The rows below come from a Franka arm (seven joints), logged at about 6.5 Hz.
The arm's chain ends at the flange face. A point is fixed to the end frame.
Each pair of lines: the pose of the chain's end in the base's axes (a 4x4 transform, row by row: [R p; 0 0 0 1], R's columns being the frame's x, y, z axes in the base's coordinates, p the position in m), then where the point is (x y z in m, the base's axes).
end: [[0.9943, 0.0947, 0.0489, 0.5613], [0.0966, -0.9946, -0.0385, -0.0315], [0.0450, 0.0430, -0.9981, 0.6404], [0, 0, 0, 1]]
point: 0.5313 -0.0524 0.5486
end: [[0.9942, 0.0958, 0.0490, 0.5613], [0.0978, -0.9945, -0.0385, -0.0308], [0.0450, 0.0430, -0.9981, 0.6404], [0, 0, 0, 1]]
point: 0.5313 -0.0517 0.5486
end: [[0.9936, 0.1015, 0.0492, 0.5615], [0.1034, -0.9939, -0.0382, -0.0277], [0.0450, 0.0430, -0.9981, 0.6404], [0, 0, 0, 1]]
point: 0.5316 -0.0488 0.5486
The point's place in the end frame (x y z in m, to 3 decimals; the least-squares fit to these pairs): -0.036 0.014 0.091
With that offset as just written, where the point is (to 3 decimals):
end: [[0.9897, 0.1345, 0.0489, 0.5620], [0.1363, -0.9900, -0.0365, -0.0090], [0.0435, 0.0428, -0.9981, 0.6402], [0, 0, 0, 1]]
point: 0.533 -0.031 0.548
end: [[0.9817, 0.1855, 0.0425, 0.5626], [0.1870, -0.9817, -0.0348, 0.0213], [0.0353, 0.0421, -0.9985, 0.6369], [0, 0, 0, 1]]
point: 0.534 -0.002 0.545
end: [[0.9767, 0.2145, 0.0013, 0.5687], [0.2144, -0.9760, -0.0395, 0.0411], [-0.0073, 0.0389, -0.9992, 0.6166], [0, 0, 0, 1]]
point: 0.537 0.016 0.526
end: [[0.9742, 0.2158, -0.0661, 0.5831], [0.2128, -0.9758, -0.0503, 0.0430], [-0.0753, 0.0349, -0.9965, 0.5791], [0, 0, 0, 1]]
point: 0.545 0.017 0.492
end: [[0.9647, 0.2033, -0.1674, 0.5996], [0.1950, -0.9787, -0.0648, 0.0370], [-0.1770, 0.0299, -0.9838, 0.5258], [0, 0, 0, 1]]
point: 0.552 0.010 0.443
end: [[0.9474, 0.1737, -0.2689, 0.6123], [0.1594, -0.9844, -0.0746, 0.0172], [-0.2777, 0.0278, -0.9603, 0.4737], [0, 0, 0, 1]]
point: 0.556 -0.009 0.397
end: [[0.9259, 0.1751, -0.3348, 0.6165], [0.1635, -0.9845, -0.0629, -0.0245], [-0.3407, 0.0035, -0.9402, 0.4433], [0, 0, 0, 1]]
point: 0.555 -0.050 0.370
